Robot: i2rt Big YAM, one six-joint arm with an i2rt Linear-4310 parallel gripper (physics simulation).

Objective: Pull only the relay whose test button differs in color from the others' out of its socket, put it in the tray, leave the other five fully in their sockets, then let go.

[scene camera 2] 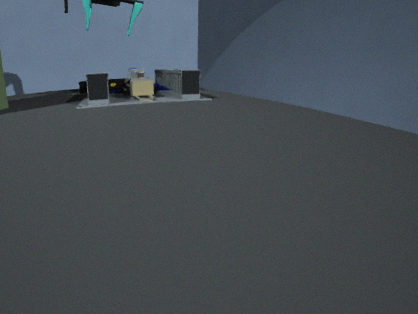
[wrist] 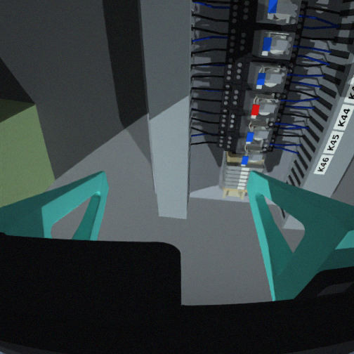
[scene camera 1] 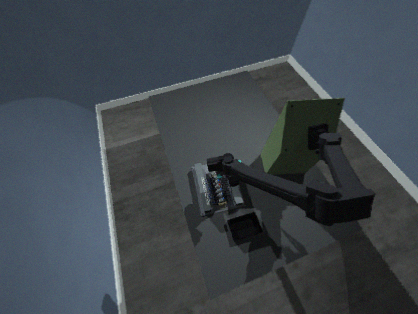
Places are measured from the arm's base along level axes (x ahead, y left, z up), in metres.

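Where they show: gripper, between the fingertips: (scene camera 2: 108, 32); arm's base, origin of its link: (scene camera 1: 316, 136).
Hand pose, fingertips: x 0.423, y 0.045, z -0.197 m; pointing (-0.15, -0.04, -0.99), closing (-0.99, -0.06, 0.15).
Things, the pixels of their top centre, and the offset from my fingertips. "spot": a spot on its surface instead.
- relay row, a spot on its surface: (scene camera 1: 218, 189) spot: 0.071 m ahead, 0.052 m left, 0.090 m down
- black tray, a spot on its surface: (scene camera 1: 230, 227) spot: 0.042 m ahead, 0.264 m left, 0.123 m down
- left grey duct, centre of its top: (scene camera 2: 99, 72) 0.024 m back, 0.001 m right, 0.095 m down
- right duct, centre of its top: (scene camera 2: 172, 69) (scene camera 1: 202, 185) 0.160 m ahead, 0.011 m left, 0.095 m down
- beige end block, centre of its top: (scene camera 2: 141, 77) 0.073 m ahead, 0.073 m right, 0.111 m down
The relay with the red test button (wrist: 264, 108) sits in its socket in the row, third from the K46 end. The other relays (wrist: 271, 76) have blue buttons and sit in the same row. In scene camera 1 the relay row (scene camera 1: 218, 189) is small and partly covered by the arm. My gripper (scene camera 1: 230, 169) (scene camera 2: 108, 32) (wrist: 177, 178) has teal fingers and is open and empty, raised above the panel. In the wrist view its right fingertip appears near the row's K46 end and the left one outside the left duct. The black tray (scene camera 1: 229, 227) stands beside the panel's near end.
A left grey duct (scene camera 2: 97, 89) (wrist: 170, 150) and a right duct (scene camera 2: 190, 84) (wrist: 312, 187) flank the row, with wires between. A beige end block (scene camera 2: 142, 87) (wrist: 234, 192) closes it. A green slanted stand (scene camera 1: 300, 125) (scene camera 2: 2, 85) (wrist: 20, 150) carries the arm.
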